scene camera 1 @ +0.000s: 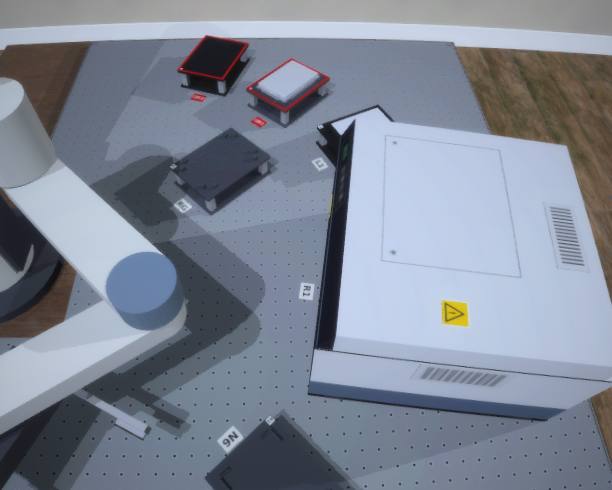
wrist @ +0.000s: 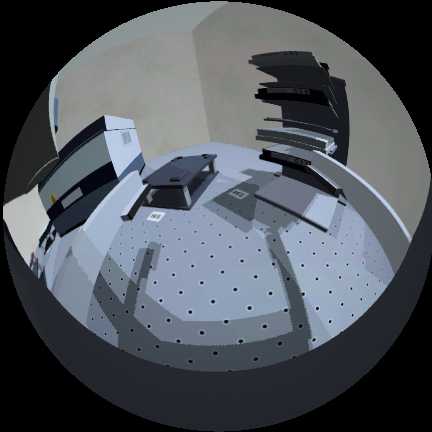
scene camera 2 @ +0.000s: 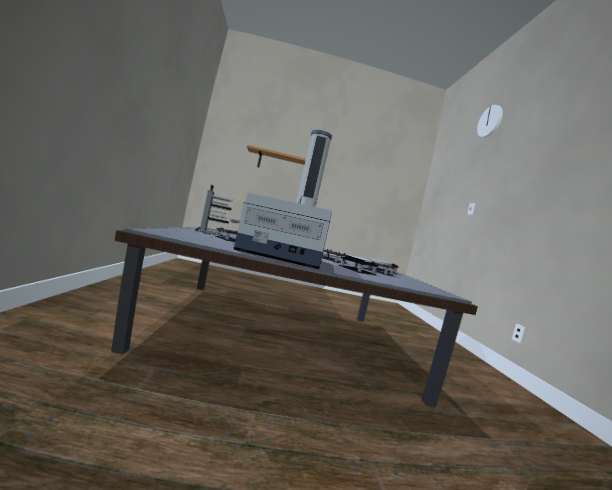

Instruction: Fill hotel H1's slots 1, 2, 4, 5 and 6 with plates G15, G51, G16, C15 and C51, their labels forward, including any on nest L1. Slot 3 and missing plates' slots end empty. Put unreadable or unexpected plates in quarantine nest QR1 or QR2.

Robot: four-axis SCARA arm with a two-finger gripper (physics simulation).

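Places are measured from the arm's base along level axes (x back, y left, z down), in metres.
Pixels of known places: gripper, fingertip midpoint: [wrist: 229, 161].
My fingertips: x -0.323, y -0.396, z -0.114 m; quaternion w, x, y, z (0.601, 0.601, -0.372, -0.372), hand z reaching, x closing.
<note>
Behind a point stands the place of what it marks.
In the wrist view my gripper [wrist: 229, 161] @[z -0.114, x -0.323, y -0.396 m] is open, with nothing between its widely spaced fingers. Hotel H1 [wrist: 341, 117] @[z -0.179, x -0.292, y -0.611 m] [scene camera 2: 206, 210] @[z -0.144, x -0.418, y -0.600 m] stands beyond the right finger. Its top plate [wrist: 287, 56] @[z -0.236, x -0.310, y -0.477 m] seems to read C51. A dark plate [wrist: 292, 95] @[z -0.180, x -0.314, y -0.476 m] below reads G16. Thin, seemingly bare shelves lie above and below G16. Lower are a light plate [wrist: 295, 136] @[z -0.132, x -0.310, y -0.471 m], label not visible, and a dark plate [wrist: 285, 156] @[z -0.104, x -0.326, y -0.475 m] with a label too small to read surely. Nest L1 [scene camera 1: 330, 133] @[z -0.063, x -0.648, y 0.278 m] is partly hidden; a flat white area shows on it. A white plate [scene camera 1: 290, 79] @[z -0.077, x -0.563, y 0.446 m] sits on one red-rimmed quarantine nest [scene camera 1: 255, 90] @[z -0.063, x -0.483, y 0.424 m].
The other red-rimmed nest [scene camera 1: 213, 56] @[z -0.063, x -0.375, y 0.562 m] has a bare black top. Nest RG [scene camera 1: 222, 163] @[z -0.063, x -0.422, y 0.194 m] and nest N6 [scene camera 1: 291, 454] @[z -0.063, x -0.545, y -0.347 m] [wrist: 177, 171] @[z -0.063, x -0.494, y -0.384 m] are bare. The large white device [scene camera 1: 449, 204] @[z -0.256, x -0.764, y -0.072 m] [scene camera 2: 283, 224] @[z -0.158, x -0.976, y -0.134 m] [wrist: 90, 170] @[z -0.136, x -0.585, y -0.185 m] at R1 stands between N6 and L1. A flat grey slab [wrist: 295, 200] @[z -0.021, x -0.331, y -0.523 m] lies before H1.
</note>
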